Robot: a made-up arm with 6 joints.
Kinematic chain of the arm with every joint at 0, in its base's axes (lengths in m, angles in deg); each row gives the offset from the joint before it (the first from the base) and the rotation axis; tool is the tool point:
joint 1: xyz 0 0 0.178 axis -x
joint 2: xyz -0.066 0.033 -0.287 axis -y
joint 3: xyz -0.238 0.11 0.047 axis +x
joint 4: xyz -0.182 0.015 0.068 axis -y
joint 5: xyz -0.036 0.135 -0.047 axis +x
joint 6: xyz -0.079 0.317 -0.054 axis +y
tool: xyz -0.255 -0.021 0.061
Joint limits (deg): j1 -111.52..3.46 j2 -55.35..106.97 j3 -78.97..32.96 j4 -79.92..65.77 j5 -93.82..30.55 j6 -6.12..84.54
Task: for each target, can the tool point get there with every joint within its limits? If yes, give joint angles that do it. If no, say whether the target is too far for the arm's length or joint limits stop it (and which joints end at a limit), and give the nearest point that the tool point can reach.
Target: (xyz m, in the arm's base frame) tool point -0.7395 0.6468 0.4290
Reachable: yes | joints -56.41 -0.82 -23.82 38.80 -3.41 50.83
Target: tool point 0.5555 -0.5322 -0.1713
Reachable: no: joint limits stop it (at a limit: joint 1, joint 2, joint 3, joint 6) | nearest point 0.3610 -0.2171 -0.3178 | short by 0.398 m
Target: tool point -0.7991 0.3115 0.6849
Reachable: yes | joints -63.56 -11.01 4.59 -13.20 -36.97 24.74
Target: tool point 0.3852 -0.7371 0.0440
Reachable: no: joint limits stop it (at a limit: joint 1, joint 2, joint 3, joint 5, joint 6) | nearest point 0.1744 -0.5552 0.2287 | short by 0.334 m
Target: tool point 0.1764 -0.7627 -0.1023
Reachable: no: joint limits stop it (at a limit: joint 1, joint 2, joint 3, joint 4, joint 6) | nearest point -0.0229 -0.6862 0.1507 | short by 0.331 m
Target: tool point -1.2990 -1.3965 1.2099
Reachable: no: too far | nearest point -0.6454 -0.4869 0.6481 | short by 1.253 m
